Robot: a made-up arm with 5 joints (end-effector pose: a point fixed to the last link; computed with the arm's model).
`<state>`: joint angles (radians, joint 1 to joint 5).
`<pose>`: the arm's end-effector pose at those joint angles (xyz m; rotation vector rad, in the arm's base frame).
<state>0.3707 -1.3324 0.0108 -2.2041 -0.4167</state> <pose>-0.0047 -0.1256 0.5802 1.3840 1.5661 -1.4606</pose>
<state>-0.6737 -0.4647 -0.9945 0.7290 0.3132</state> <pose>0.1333 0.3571 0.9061 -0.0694 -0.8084 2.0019</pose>
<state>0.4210 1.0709 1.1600 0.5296 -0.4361</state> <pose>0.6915 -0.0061 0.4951 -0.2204 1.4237 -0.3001</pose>
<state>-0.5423 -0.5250 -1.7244 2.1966 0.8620</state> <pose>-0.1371 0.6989 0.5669 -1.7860 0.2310 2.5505</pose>
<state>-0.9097 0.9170 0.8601 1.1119 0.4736</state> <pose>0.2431 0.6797 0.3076 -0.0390 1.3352 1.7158</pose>
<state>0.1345 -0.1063 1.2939 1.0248 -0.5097</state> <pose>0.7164 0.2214 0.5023 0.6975 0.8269 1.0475</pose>
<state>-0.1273 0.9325 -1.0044 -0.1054 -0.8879</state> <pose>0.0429 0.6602 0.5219 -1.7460 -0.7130 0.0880</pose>
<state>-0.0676 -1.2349 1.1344 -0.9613 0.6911</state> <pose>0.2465 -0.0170 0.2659 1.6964 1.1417 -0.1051</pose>
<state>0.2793 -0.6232 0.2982 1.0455 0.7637</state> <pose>0.7177 0.1319 0.6391 1.3303 -0.3918 1.6291</pose>
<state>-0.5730 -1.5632 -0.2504 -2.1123 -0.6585</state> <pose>0.1418 -0.0964 0.4615 0.6537 2.0284 -0.7303</pose>
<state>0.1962 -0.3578 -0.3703 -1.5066 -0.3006</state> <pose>0.0506 0.0629 0.7339 0.4889 0.1775 -1.2454</pose>
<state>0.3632 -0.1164 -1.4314 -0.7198 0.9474</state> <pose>0.1692 -0.0673 0.6585 -0.1098 -1.5268 0.6587</pose>
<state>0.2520 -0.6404 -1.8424 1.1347 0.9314</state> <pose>0.2510 0.3746 0.8981 -0.9917 -0.5328 1.6052</pose>
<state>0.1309 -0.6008 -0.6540 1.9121 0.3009</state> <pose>0.3019 0.4367 0.9211 -0.5255 -0.3741 2.2638</pose>
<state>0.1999 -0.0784 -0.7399 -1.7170 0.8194</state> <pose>-0.0171 0.1098 0.4247 0.4452 -1.3055 -0.6475</pose>
